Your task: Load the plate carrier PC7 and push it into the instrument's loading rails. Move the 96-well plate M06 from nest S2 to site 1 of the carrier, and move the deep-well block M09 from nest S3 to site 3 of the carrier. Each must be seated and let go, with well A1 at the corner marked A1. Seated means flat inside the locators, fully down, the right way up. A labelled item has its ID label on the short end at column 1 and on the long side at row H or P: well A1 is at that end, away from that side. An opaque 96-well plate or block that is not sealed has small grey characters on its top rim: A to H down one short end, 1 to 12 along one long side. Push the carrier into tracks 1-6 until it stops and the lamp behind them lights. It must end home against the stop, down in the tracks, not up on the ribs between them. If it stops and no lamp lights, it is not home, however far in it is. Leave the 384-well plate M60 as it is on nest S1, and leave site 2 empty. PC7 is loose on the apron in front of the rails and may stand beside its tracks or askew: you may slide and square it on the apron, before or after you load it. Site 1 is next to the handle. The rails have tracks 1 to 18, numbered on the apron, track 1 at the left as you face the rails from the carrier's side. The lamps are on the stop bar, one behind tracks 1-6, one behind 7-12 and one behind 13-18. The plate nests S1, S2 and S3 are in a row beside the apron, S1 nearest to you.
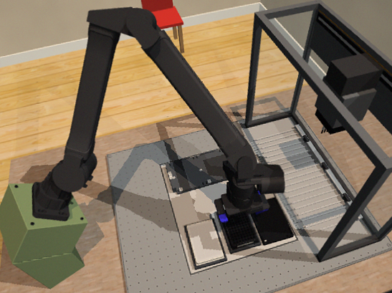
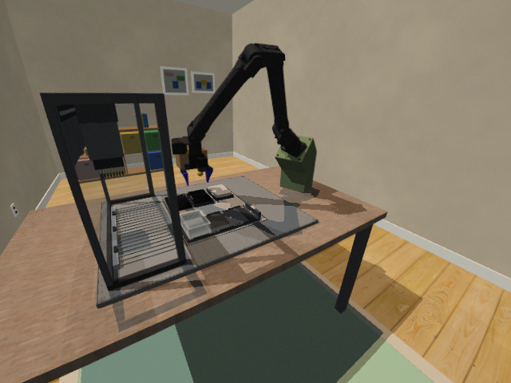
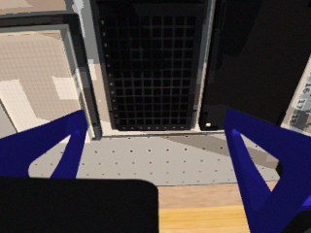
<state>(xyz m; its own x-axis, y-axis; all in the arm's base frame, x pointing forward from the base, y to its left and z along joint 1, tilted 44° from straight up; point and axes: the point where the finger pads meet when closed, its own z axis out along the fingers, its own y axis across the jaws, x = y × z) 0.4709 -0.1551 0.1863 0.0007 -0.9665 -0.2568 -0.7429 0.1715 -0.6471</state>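
Right now my hand is 90 mm above the nest S2. Round my hand: white 384-well plate M60: 120 mm behind, 20 mm to the right, 70 mm below; then nest S3: 100 mm ahead, 90 mm below; then dark carrier PC7: 10 mm behind, 250 mm to the left, 80 mm below.
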